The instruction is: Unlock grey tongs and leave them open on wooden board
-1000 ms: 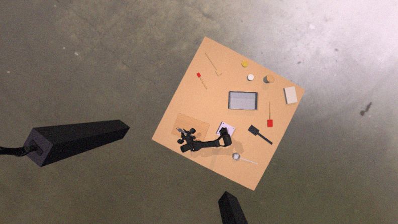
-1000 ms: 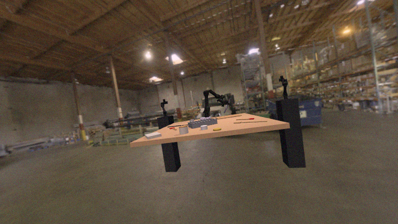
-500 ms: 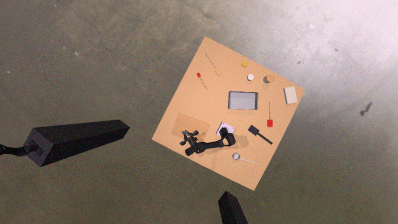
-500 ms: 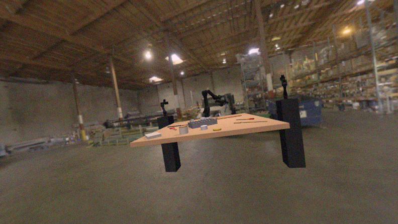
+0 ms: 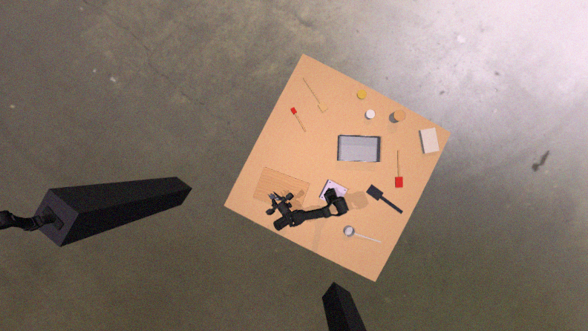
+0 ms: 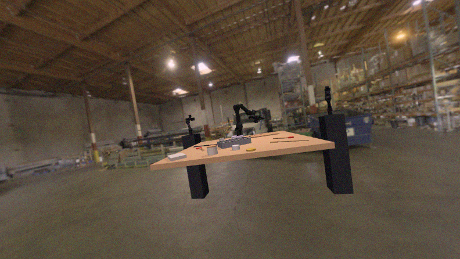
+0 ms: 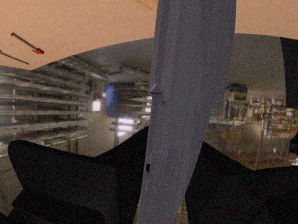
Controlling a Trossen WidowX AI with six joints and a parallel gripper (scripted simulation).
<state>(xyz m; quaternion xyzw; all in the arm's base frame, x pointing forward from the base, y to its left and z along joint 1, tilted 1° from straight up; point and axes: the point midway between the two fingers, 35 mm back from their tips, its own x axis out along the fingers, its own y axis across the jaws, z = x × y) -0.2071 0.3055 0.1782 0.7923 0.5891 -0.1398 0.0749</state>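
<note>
The wooden board is 22 cm below my gripper tip, 4 cm to the right of it and 1 cm ahead of it. The rest, counted from my gripper tip: roasting tin 59 cm ahead, 33 cm to the right, 20 cm below; black spatula 71 cm to the right, 39 cm ahead, 22 cm below; red-headed tool 70 cm to the right, 62 cm ahead, 22 cm below.
</note>
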